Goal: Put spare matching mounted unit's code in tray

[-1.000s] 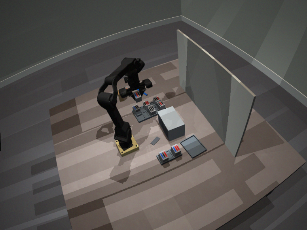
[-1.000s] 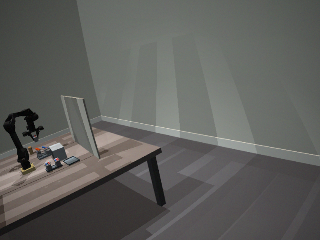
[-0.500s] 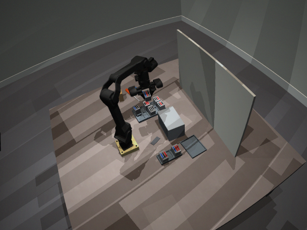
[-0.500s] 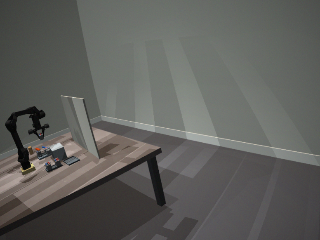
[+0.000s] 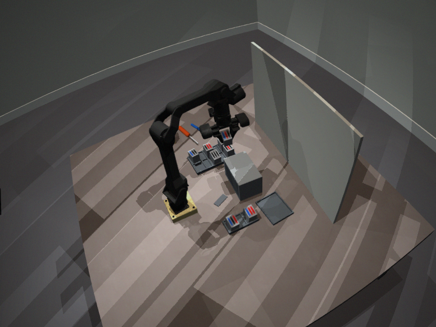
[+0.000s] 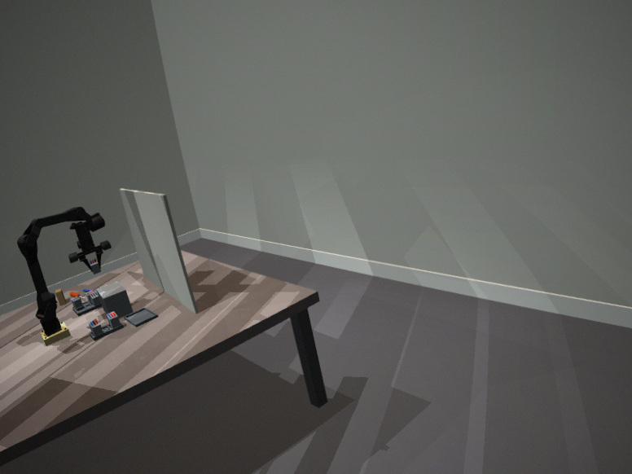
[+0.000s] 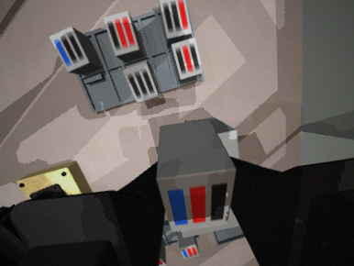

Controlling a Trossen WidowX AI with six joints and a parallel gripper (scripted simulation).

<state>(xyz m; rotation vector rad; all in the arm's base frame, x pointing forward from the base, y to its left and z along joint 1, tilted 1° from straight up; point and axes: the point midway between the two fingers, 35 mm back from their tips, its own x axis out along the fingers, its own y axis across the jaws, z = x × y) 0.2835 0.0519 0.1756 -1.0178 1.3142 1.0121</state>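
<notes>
My gripper tip is 3 cm short of the dark flat tray, 28 cm to the left of it and 17 cm above it. The rest, counted from my gripper tip: tall grey panel 23 cm ahead, 14 cm to the right, 5 cm above; grey box 1 cm ahead, 8 cm to the right, 12 cm below; grey spare 3 cm above.
</notes>
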